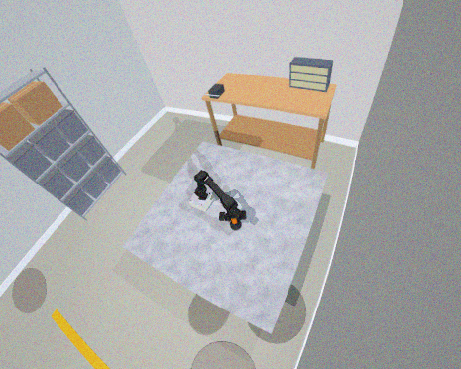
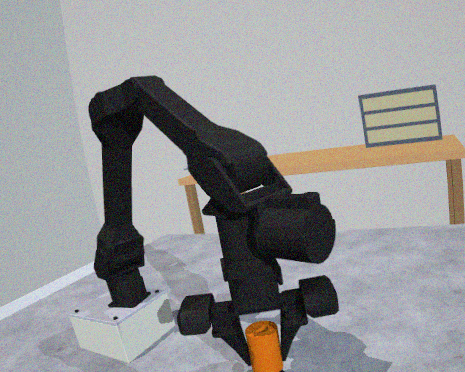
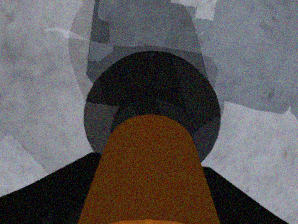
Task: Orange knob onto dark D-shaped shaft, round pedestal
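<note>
The orange knob is 20 mm above my gripper tip. Round my gripper tip: round dark pedestal (40 mm below).
</note>
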